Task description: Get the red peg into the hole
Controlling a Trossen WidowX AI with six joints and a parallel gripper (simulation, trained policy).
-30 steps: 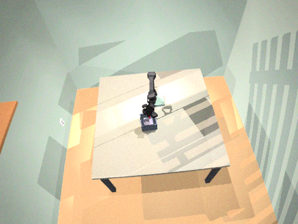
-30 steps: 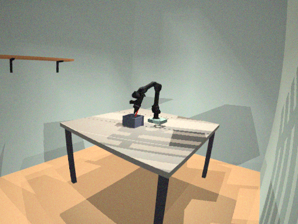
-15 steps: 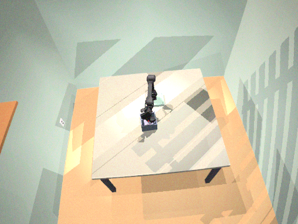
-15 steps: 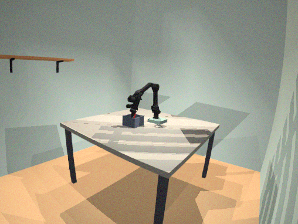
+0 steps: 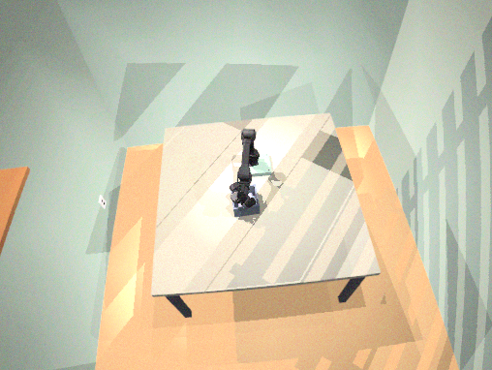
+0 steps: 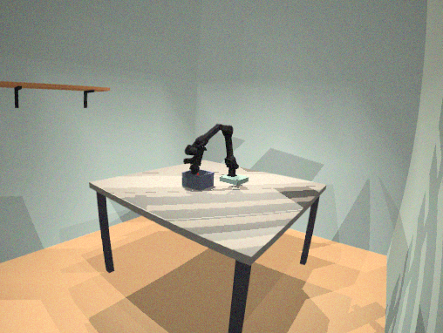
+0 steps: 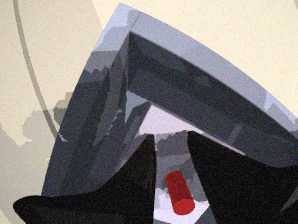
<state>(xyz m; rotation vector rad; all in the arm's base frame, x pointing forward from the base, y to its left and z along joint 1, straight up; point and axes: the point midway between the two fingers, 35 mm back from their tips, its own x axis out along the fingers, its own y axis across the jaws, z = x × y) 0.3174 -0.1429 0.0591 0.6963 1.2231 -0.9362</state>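
My gripper tip is 30 mm to the right of the red peg, 20 mm past it and 10 mm above it. Also, from my gripper tip: dark blue box 30 mm to the left, 30 mm below, 20 mm behind; pale plate 30 mm to the left, 20 mm below, 20 mm behind.
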